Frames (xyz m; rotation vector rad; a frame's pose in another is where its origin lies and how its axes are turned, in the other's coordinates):
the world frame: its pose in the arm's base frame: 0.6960 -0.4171 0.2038 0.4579 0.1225 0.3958
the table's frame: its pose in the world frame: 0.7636 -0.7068 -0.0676 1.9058 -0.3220 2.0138
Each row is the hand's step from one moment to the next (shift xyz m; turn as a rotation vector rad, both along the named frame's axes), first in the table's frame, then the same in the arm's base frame.
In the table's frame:
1: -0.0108 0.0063 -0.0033 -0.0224 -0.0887 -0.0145
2: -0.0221 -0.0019 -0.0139 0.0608 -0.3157 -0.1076
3: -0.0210 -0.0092 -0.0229 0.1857 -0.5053 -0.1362
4: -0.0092 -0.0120 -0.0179 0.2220 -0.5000 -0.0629
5: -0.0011 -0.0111 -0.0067 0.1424 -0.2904 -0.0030
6: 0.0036 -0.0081 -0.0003 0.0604 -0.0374 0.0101
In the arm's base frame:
1: -0.0050 -0.0023 -0.0117 -0.0140 0.0909 0.0112
2: -0.0167 0.0091 -0.0180 -0.0862 0.2751 0.1784
3: -0.0252 0.0155 -0.0132 -0.0902 0.4107 0.3628
4: -0.0185 0.0142 -0.0020 -0.0129 0.3941 0.3844
5: -0.0064 0.0107 0.0037 0.0276 0.2247 0.2310
6: 0.0005 0.0064 0.0061 0.0197 0.0148 0.0674

